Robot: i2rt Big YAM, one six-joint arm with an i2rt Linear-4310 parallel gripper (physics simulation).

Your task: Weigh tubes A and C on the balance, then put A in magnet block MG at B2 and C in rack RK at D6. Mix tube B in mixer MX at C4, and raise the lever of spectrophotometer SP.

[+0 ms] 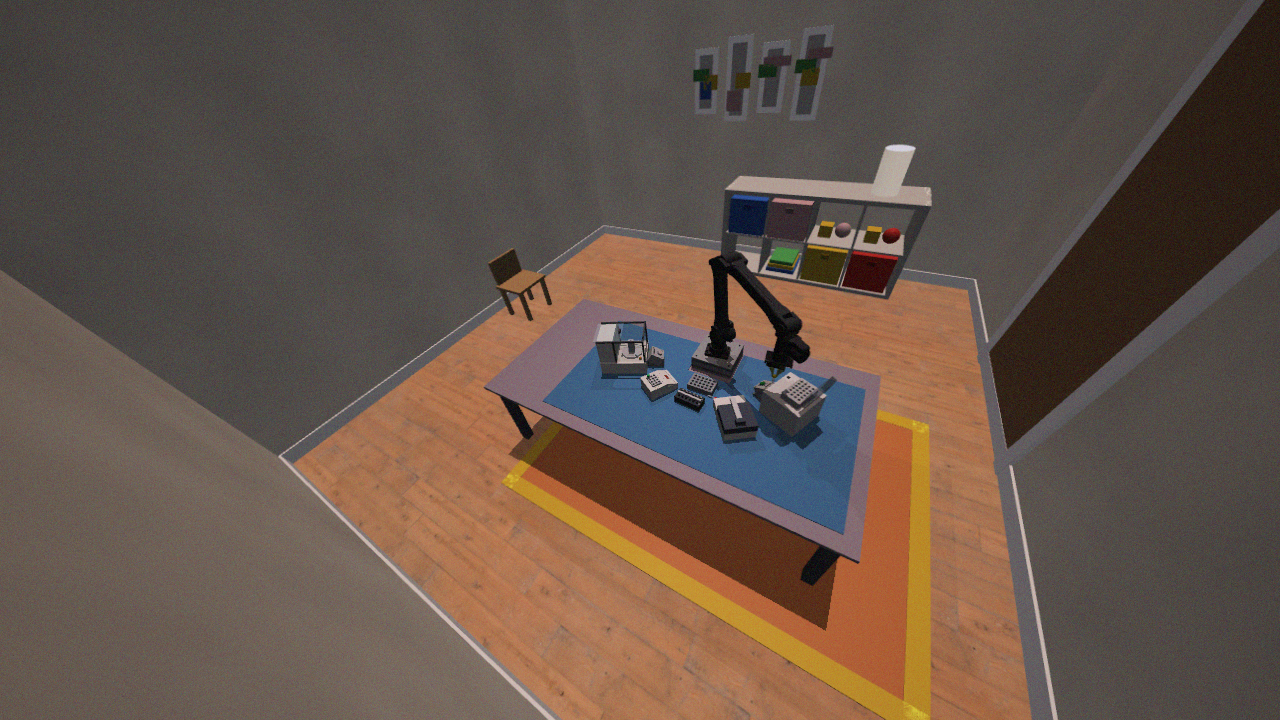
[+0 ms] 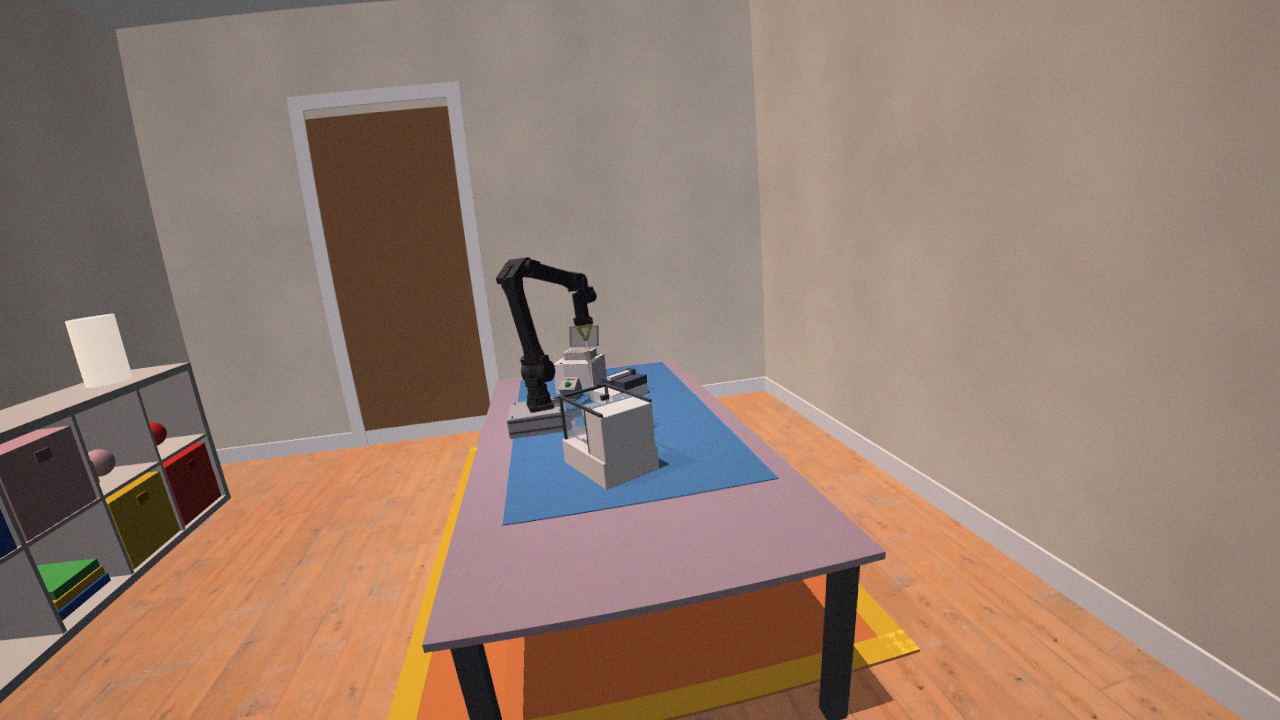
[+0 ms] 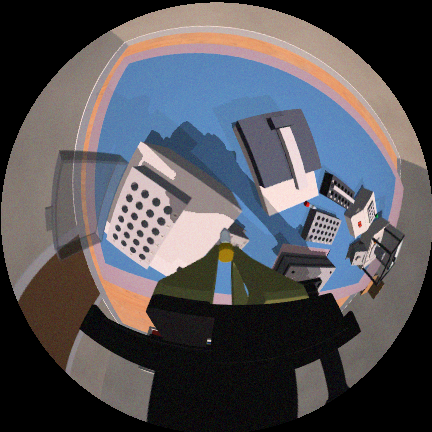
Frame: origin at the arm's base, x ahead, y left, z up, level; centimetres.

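Seen in the pictures: gripper, fingertip midpoint: (image 1: 774, 376) (image 2: 586, 340) (image 3: 224, 251); arm's base, origin of the base link: (image 1: 717, 352) (image 2: 540, 406).
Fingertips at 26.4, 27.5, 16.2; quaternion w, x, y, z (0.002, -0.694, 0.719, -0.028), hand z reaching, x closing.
Observation:
Pixels of each thing's top centre, then the offset from my fingertips to it, as dx, dy, dz. "pt": a spot on its surface instead.
- yellow-capped tube, middle of its top: (image 3: 226, 254) +0.3, +0.0, +1.0
- white machine, middle of its top: (image 3: 175, 251) (image 2: 574, 353) (image 1: 787, 381) -4.4, +6.0, -6.1
- raised clear lid, surface spot: (image 3: 90, 195) pt +4.0, +16.8, -3.2
- grey holed rack, middle of its top: (image 3: 324, 229) (image 1: 702, 382) -7.2, -30.7, -20.1
- red-capped tube, middle of its top: (image 3: 312, 206) -1.3, -24.7, -21.7
- black two-row block, middle of its top: (image 3: 344, 194) (image 1: 689, 395) +4.0, -34.3, -18.3
- glass-sided balance, middle of its top: (image 2: 596, 391) (image 3: 391, 264) (image 1: 628, 329) -14.7, -71.0, -0.8
- dark-topped unit, middle of its top: (image 3: 297, 161) (image 2: 617, 373) (image 1: 735, 405) +8.7, -12.8, -12.9
- small control box, surface spot: (image 3: 239, 237) pt -7.6, -4.3, -16.5
- white keypad device, middle of its top: (image 3: 368, 217) (image 1: 658, 377) -1.2, -51.1, -16.1
- green cap, middle of its top: (image 3: 376, 215) +0.3, -55.8, -14.3
- small box, surface spot: (image 3: 358, 256) (image 1: 659, 354) pt -17.6, -56.1, -16.6
My gripper (image 1: 776, 371) (image 2: 586, 336) (image 3: 224, 251) is shut on a yellow-capped tube (image 3: 225, 236), whose clear end points away from the fingers. It is above the white machine (image 1: 787, 407) (image 3: 205, 230) with a block of round holes and a raised clear lid (image 3: 90, 195). Its letter cannot be read. A grey holed rack (image 1: 701, 384) (image 3: 322, 226) has a red-capped tube (image 3: 307, 204) lying beside it. A black two-row block (image 1: 689, 399) (image 3: 337, 190) stands near the rack. The glass-sided balance (image 1: 615, 365) (image 2: 629, 438) is at the far end. A dark-topped unit (image 1: 735, 417) (image 3: 275, 155) has a white bar on top.
A small control box (image 3: 239, 237) stands beside the white machine. A white keypad device (image 1: 658, 384) (image 3: 363, 215) stands between rack and balance, with a green cap (image 3: 377, 216) near it. Another small box (image 1: 656, 356) (image 3: 358, 256) stands by the balance. The arm's base (image 1: 716, 360) is at the table edge.

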